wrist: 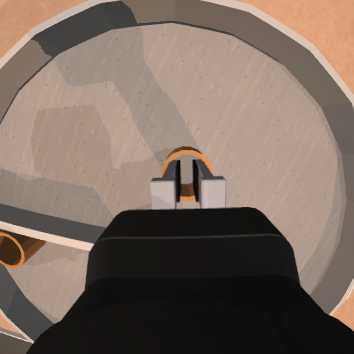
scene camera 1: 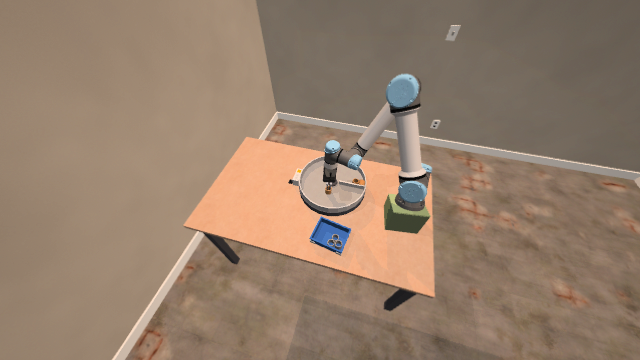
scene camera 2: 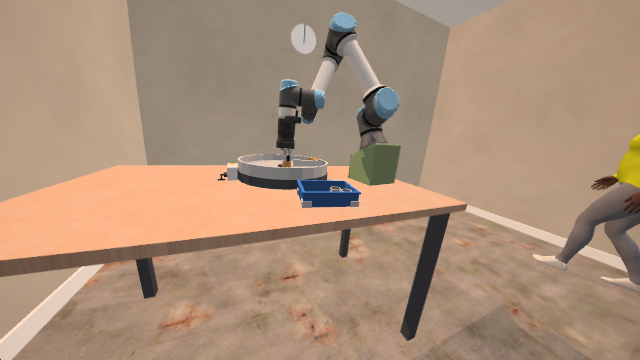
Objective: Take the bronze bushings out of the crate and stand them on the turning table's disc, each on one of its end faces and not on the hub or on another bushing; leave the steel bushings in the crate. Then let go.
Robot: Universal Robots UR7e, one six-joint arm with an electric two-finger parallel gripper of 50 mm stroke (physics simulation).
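Frame: origin at the arm's base, x ahead, y left, z up, level; millimetres.
Seen in the pictures: gripper, fingertip midpoint: point(wrist: 186, 172) point(scene camera 1: 328, 189) point(scene camera 2: 286, 163); arm's base, origin of the base link: point(scene camera 1: 409, 203) point(scene camera 2: 374, 150).
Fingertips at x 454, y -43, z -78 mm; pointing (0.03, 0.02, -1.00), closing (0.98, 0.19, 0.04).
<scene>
Pixels of each thing's top centre, then the offset from my fingertips to it. "*": a spot on its surface instead.
- turning table's disc, middle of its top: point(wrist: 161, 244) point(scene camera 2: 284, 164) point(scene camera 1: 332, 181) dx -10, dy -78, dz -20 mm
- upright bronze bushing, middle of its top: point(wrist: 187, 175) point(scene camera 2: 286, 161) dx +0, dy +0, dz +10 mm
- blue crate, middle of its top: point(scene camera 2: 326, 185) point(scene camera 1: 330, 233) dx -71, dy +264, dz -31 mm
- thin divider, surface spot: point(wrist: 50, 236) * dx -108, dy -74, dz +5 mm
- small white box, surface spot: point(scene camera 2: 232, 171) * dx +224, dy -37, dz -42 mm
My gripper point(scene camera 1: 328, 186) point(scene camera 2: 287, 158) point(wrist: 186, 172) points down over the turning table's disc point(scene camera 1: 315, 189) point(wrist: 260, 100). Its fingers reach into the bore of an upright bronze bushing point(scene camera 1: 328, 190) point(scene camera 2: 287, 164) point(wrist: 187, 191) and hold it low at the disc, beside the partly hidden hub; contact with the disc cannot be told. Behind the divider, one bronze bushing point(scene camera 1: 355, 181) point(wrist: 12, 250) shows its open end upward. Another bronze bushing point(scene camera 1: 361, 182) beside it seems to lie on its side. Three steel bushings point(scene camera 1: 335, 237) point(scene camera 2: 335, 189) are in the blue crate point(scene camera 1: 318, 228) point(scene camera 2: 327, 199).
A raised wall point(scene camera 1: 334, 208) point(scene camera 2: 280, 172) point(wrist: 320, 75) rings the disc, and a thin divider point(scene camera 1: 352, 185) point(wrist: 50, 236) crosses part of it. A small white box point(scene camera 1: 298, 174) point(scene camera 2: 232, 171) stands beside the turning table. The arm's green base block point(scene camera 1: 406, 217) point(scene camera 2: 382, 165) stands to the right.
</scene>
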